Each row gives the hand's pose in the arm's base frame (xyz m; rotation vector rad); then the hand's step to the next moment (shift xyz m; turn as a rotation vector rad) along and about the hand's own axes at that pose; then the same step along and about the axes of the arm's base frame.
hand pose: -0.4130 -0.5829 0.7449 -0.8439 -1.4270 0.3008
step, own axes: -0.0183 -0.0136 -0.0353 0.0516 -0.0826 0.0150
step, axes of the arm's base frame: 0.0262 -0.0328 -0.0018 -0.0300 -0.0181 0.0921
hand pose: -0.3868 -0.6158 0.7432 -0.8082 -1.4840 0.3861
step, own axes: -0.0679 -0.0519 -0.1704 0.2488 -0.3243 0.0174
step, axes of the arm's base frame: 0.1457 -0.1229 0.0040 -0.0733 -0.0495 0.3994
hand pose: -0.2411 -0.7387 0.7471 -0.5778 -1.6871 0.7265
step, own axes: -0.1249 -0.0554 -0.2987 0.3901 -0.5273 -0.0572
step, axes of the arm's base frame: 0.3192 -0.0775 0.0032 -0.0327 -0.0766 0.6531
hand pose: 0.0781 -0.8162 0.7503 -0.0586 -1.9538 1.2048
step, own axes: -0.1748 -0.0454 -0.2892 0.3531 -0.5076 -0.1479
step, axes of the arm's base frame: 0.3225 0.1098 -0.0134 0.0446 -0.0162 0.6340
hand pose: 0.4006 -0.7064 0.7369 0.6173 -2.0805 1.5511
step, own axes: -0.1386 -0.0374 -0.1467 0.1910 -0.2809 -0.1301
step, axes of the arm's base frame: 0.1469 0.1420 -0.0197 0.0330 0.0378 0.3603
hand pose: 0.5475 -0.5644 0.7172 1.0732 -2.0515 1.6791
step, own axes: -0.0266 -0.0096 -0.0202 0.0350 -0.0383 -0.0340
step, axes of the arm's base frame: 0.0201 0.0280 -0.0041 -0.0054 0.0170 0.0594
